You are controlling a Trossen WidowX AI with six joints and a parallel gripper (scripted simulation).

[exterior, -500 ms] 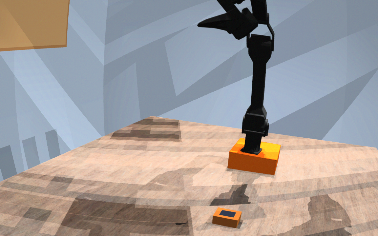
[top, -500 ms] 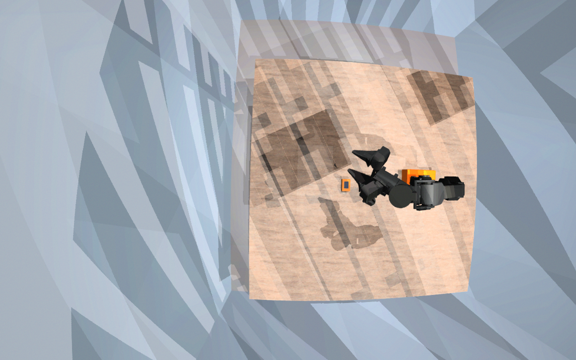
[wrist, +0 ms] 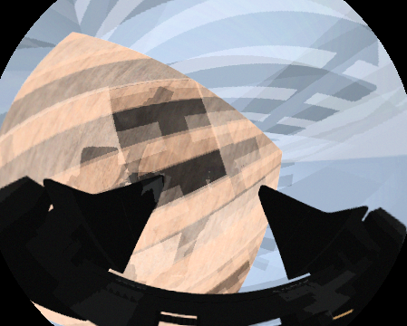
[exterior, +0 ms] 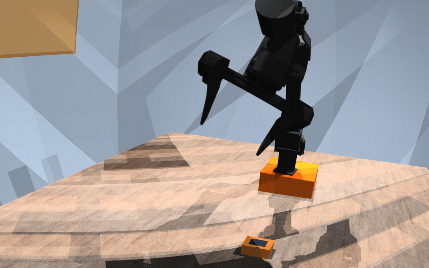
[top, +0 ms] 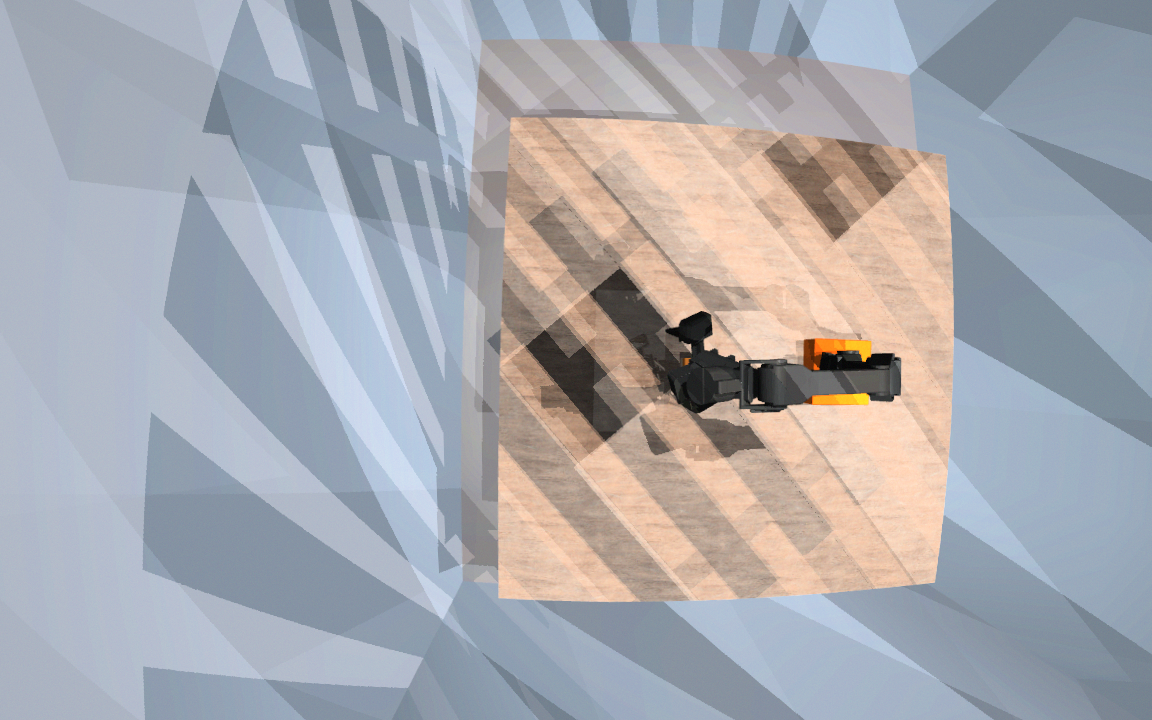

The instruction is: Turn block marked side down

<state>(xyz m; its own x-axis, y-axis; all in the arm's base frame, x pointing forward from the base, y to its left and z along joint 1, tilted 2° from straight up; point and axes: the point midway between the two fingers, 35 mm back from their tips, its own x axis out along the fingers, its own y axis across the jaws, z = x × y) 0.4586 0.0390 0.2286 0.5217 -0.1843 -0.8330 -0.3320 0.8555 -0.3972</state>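
My gripper tip is 110 mm past the block, 30 mm to the right of it and 250 mm above it.
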